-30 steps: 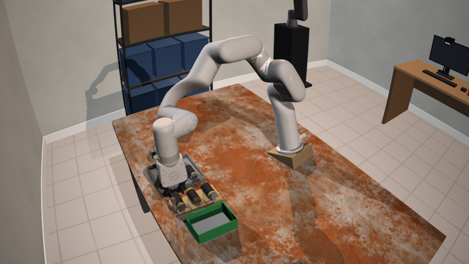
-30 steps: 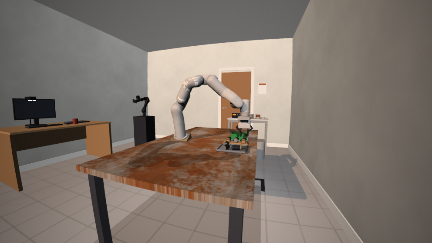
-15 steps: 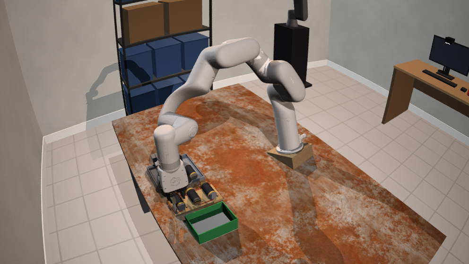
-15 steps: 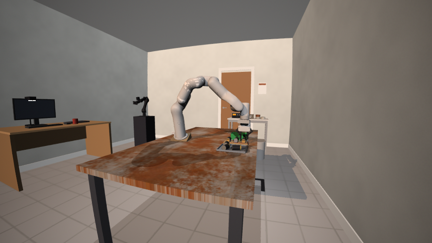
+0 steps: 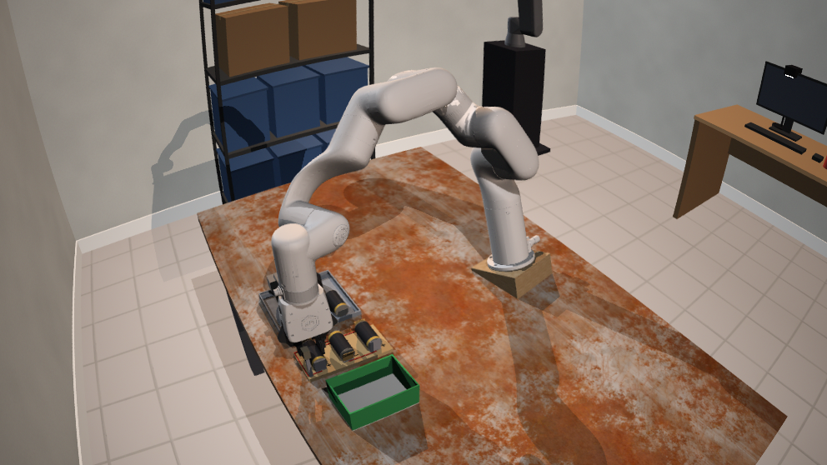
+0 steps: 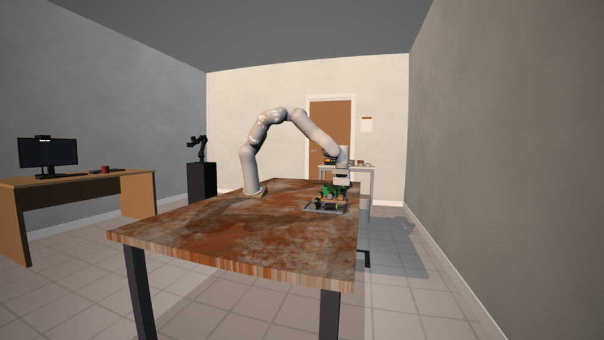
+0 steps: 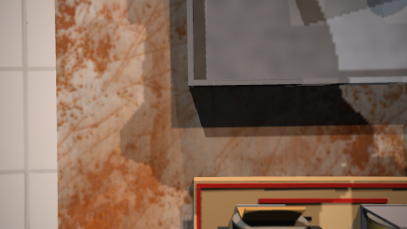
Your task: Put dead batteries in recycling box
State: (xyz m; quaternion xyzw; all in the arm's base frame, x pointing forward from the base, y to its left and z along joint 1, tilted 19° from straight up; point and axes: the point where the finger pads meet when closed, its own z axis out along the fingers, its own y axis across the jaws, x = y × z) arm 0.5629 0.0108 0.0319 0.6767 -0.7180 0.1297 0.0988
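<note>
Right now the grey tray is 17 cm to the right of my hand, 7 cm behind it and 4 cm below it. From my hand the other things lie so: green recycling box: 17 cm to the left, 5 cm behind, 3 cm below.
</note>
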